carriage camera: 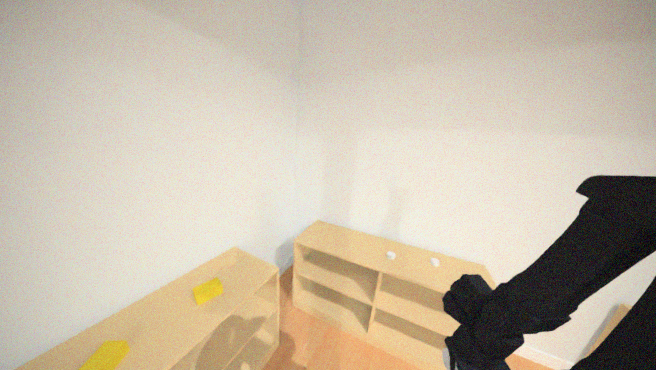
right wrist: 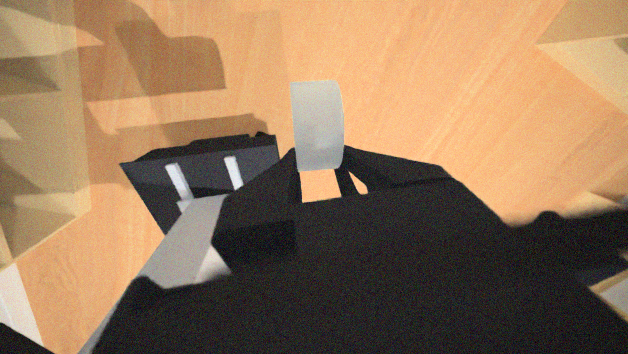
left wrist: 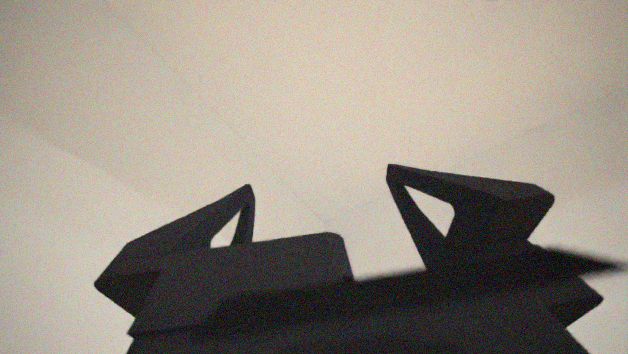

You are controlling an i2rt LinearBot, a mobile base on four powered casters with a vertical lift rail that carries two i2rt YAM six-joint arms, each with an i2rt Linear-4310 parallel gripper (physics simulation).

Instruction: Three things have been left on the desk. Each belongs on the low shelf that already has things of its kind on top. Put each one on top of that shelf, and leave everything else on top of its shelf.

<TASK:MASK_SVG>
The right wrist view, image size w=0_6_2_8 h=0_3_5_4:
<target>right gripper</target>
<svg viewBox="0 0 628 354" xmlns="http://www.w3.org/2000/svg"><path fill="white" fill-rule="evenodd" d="M90 354L628 354L628 321L589 288L628 270L628 262L556 211L543 210L525 228L513 230L466 185L459 180L455 180L441 165L361 150L345 144L341 165L338 169L334 169L341 197L302 202L300 172L297 169L295 147L292 147L280 161L227 195L222 202L211 238L211 245L235 276L170 288L163 288L144 275L135 278L130 282ZM349 172L366 186L368 193L359 193Z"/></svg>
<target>white cylinder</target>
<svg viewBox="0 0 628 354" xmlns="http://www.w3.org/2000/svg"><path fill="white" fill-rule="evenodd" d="M336 80L290 82L298 172L338 169L341 165L344 151L344 111L340 87Z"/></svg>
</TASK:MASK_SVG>
